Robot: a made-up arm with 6 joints.
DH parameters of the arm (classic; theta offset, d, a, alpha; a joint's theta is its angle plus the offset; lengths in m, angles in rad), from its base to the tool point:
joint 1: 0 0.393 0 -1.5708
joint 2: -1.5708 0 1.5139 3.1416
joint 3: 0 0 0 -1.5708
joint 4: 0 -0.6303 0 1.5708
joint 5: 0 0.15 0 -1.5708
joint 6: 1.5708 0 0 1.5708
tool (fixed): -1.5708 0 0 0
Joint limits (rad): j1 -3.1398..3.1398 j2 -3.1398..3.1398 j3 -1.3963..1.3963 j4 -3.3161..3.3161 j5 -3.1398..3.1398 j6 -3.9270..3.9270
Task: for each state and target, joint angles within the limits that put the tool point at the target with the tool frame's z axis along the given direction. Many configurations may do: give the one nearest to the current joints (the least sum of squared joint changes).
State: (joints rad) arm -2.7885 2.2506 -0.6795 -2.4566 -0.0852 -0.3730
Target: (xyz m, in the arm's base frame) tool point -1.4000 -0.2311 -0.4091 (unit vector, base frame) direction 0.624 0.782 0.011
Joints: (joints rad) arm -3.0454 1.6817 0.1530 -2.2621 0.0405 -0.0775
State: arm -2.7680 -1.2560 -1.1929 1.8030 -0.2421 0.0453
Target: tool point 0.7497 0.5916 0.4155 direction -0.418 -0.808 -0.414
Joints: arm -2.3841 -1.8062 -1.3748 2.1756 -0.7401 0.4495
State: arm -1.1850 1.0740 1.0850 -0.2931 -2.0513 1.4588
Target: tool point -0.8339 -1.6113 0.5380 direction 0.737 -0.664 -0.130
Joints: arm -1.9697 1.1538 0.3930 -0.3146 -2.0423 1.1970
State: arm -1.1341 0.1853 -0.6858 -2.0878 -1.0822 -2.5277
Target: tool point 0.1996 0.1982 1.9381 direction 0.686 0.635 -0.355
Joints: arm -1.8775 -0.5738 -0.0110 -2.6251 -1.1966 -2.7988
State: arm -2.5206 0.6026 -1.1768 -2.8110 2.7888 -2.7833
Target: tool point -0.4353 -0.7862 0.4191 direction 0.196 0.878 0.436
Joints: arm -2.2077 1.4248 -1.2605 -2.4716 2.5524 -2.9581
